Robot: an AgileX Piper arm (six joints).
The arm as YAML. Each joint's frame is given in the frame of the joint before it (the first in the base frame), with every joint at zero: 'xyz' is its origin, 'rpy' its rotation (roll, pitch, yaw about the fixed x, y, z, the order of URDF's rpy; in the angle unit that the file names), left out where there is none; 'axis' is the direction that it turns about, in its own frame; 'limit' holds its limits. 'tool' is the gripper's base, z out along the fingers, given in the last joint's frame.
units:
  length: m
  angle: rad
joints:
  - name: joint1
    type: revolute
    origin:
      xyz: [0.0, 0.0, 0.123]
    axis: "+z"
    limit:
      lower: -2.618
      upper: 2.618
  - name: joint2
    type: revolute
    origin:
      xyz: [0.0, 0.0, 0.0]
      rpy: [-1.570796, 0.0, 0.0]
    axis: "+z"
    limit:
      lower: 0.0
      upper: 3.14
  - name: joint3
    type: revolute
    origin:
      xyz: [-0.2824, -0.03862, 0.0]
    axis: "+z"
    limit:
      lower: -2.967
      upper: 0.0
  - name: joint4
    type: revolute
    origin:
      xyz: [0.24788, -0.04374, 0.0]
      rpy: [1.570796, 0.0, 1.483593]
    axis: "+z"
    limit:
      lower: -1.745
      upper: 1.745
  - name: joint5
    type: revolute
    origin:
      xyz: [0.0, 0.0, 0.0]
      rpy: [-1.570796, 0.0, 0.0]
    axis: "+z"
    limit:
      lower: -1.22
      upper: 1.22
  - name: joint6
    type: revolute
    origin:
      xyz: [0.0, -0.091, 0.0]
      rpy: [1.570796, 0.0, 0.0]
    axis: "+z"
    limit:
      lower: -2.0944
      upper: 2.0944
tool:
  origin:
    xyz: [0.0, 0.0, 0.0]
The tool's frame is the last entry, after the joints.
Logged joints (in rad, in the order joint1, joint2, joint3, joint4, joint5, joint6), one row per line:
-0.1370, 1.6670, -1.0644, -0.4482, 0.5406, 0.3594
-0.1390, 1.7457, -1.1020, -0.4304, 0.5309, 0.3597
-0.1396, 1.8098, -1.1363, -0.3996, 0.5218, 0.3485
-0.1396, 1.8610, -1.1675, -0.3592, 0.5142, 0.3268
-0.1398, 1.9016, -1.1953, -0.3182, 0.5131, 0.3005
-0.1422, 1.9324, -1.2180, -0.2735, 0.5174, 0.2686
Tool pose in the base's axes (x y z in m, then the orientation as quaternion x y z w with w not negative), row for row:
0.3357, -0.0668, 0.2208, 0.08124, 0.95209, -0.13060, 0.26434
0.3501, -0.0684, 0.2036, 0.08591, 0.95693, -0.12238, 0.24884
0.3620, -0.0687, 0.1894, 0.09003, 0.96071, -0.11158, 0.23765
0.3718, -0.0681, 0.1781, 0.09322, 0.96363, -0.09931, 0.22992
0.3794, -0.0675, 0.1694, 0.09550, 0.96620, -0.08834, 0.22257
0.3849, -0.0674, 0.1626, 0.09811, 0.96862, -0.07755, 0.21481
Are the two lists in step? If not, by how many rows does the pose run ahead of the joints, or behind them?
They are in step.
